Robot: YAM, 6 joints.
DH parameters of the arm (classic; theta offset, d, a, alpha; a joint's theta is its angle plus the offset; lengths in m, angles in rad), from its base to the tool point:
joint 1: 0 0.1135 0.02 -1.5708
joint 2: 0 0 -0.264 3.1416
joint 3: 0.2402 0 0.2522 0
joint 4: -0.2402 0 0.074 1.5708
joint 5: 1.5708 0 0 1.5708
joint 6: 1.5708 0.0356 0 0
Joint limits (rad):
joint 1: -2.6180..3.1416
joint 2: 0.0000..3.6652
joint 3: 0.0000..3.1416
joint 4: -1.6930..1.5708
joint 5: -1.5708..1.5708
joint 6: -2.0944..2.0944
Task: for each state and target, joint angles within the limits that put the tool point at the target. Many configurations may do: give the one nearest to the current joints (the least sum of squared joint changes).
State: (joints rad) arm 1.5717 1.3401 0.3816 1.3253 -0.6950 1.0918
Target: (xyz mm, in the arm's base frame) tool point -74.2 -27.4 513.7
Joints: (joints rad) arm 0.7182 0.5333 1.0900 1.4779 -0.9142 1.0918
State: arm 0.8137 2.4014 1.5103 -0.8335 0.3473 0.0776
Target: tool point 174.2 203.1 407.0
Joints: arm 0.9084 1.3969 1.6337 -1.1106 0.3577 0.0776
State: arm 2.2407 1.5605 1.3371 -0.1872 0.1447 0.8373
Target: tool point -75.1 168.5 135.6
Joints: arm 2.0268 1.2916 0.5367 -0.6539 0.1913 0.8373
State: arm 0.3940 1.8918 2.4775 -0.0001 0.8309 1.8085
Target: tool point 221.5 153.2 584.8
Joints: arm 0.7092 1.4948 2.0538 -0.2707 0.9045 1.8085
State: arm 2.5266 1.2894 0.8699 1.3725 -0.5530 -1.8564
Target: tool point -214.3 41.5 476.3
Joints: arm 2.8602 1.2199 1.0506 1.3797 -0.5848 -1.8564
